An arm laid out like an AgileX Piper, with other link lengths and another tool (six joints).
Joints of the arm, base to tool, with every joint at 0 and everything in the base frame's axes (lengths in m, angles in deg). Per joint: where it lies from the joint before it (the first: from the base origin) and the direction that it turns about. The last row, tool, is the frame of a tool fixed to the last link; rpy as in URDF.
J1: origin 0 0 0.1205 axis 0 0 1
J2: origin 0 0 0 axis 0 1 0
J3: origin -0.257 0 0.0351 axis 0 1 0
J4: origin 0.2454 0 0.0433 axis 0.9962 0 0.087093
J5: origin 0 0 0 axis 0 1 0
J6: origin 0.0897 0 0.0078 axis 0.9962 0 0.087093
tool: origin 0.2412 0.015 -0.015 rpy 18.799 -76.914 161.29
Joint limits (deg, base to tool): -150..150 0..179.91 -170..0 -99.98..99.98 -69.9..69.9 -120..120
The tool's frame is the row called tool.
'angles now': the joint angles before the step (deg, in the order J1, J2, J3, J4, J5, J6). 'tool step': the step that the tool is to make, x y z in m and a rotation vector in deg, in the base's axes. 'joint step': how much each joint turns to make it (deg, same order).
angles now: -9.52, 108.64, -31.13, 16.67, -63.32, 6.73
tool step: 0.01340, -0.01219, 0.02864, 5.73, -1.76, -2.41
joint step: -1.48, -5.55, -4.79, 1.92, 10.73, 2.34
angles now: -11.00, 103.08, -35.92, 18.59, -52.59, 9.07
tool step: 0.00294, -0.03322, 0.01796, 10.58, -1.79, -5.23
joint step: -5.13, -3.88, -5.71, 1.00, 12.68, 7.04
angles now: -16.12, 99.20, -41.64, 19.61, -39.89, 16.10
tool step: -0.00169, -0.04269, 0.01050, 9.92, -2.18, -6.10
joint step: -6.11, -0.66, -6.23, 0.20, 10.19, 7.80
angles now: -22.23, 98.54, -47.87, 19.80, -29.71, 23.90
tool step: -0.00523, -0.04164, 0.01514, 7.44, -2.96, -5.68
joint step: -5.45, 0.00, -5.66, 0.11, 7.54, 6.57
